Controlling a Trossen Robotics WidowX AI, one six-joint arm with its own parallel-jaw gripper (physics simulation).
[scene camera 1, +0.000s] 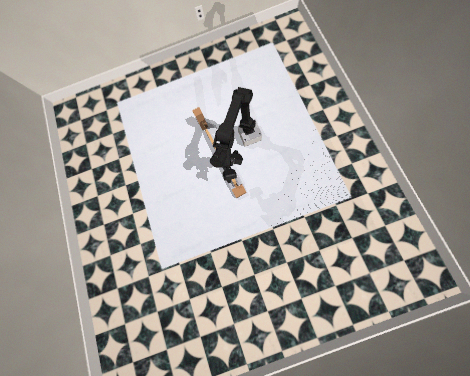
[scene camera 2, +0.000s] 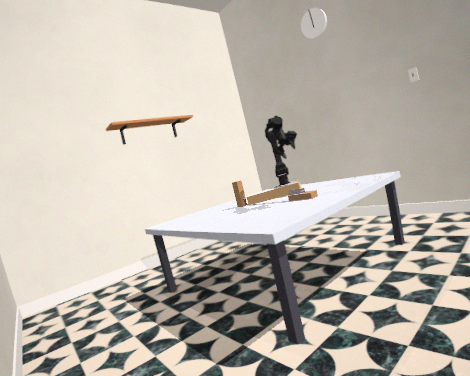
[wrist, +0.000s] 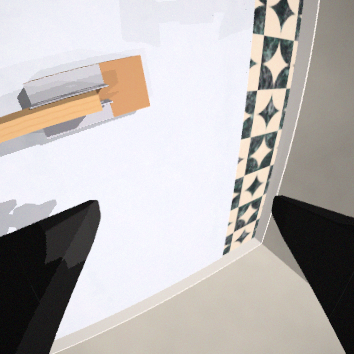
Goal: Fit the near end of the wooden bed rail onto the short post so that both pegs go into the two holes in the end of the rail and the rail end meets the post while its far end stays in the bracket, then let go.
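Observation:
The wooden bed rail runs between the short post and the bracket. The short wooden post stands upright by the rail's near end; a small dark gap shows between them in scene camera 2, and the pegs and holes are too small to make out. The rail's far end lies between the thin walls of the grey bracket, beside an orange-brown wooden block. My gripper is open and empty, high above the table.
The white table carries all these parts. The arm's base stands on a pale grey block beside the rail. The forearm hides the rail's middle in scene camera 1. A wall shelf hangs well away from the arm.

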